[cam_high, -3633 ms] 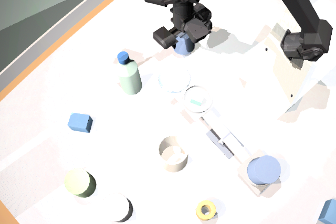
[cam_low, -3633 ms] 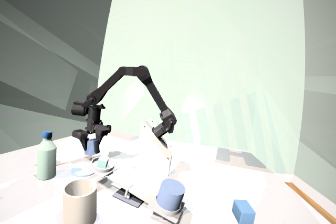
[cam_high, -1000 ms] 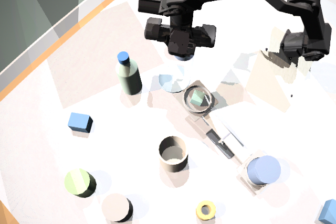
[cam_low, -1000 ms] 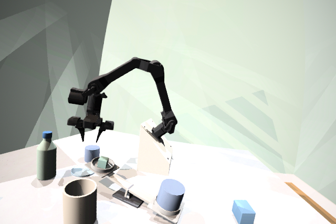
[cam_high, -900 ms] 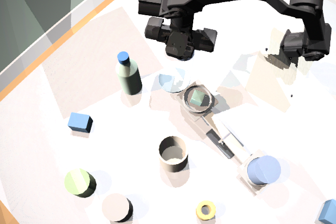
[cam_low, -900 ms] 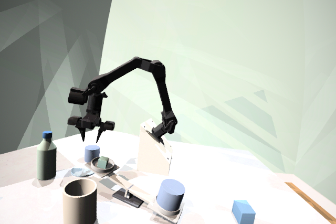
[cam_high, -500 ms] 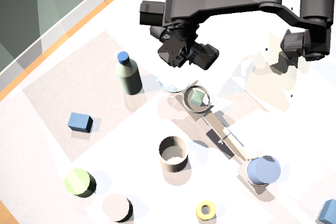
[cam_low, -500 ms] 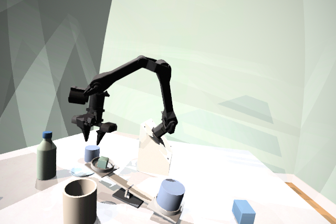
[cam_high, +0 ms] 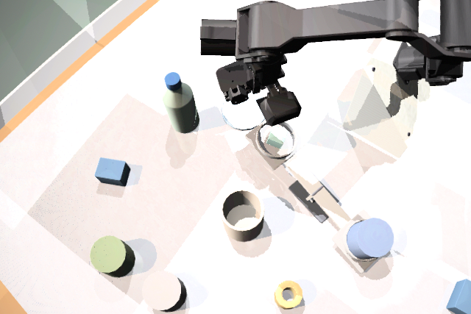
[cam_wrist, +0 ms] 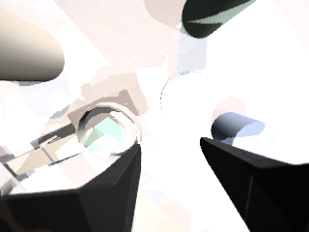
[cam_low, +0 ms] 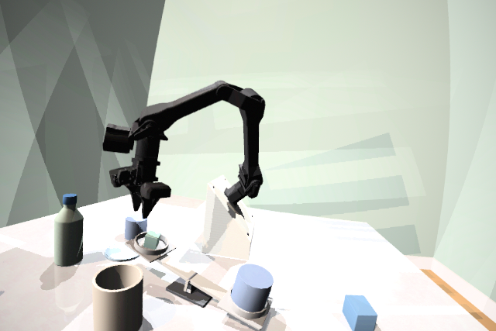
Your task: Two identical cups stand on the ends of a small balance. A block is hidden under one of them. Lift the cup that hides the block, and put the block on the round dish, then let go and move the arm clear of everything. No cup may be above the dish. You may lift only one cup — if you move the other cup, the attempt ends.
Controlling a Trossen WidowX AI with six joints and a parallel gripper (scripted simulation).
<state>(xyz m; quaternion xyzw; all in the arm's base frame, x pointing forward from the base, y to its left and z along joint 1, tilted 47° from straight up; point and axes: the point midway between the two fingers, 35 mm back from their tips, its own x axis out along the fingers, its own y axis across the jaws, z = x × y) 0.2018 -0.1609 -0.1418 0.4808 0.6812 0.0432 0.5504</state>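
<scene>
The small green block lies 40 mm ahead of my gripper tip, 60 mm to the left of it and 40 mm below it. From my gripper tip the other things lie so: pale green bottle 70 mm ahead, 160 mm to the right, 20 mm below; round dish 20 mm behind, 60 mm to the right, 120 mm below; beige cup 200 mm ahead, 70 mm to the left, 90 mm below.
</scene>
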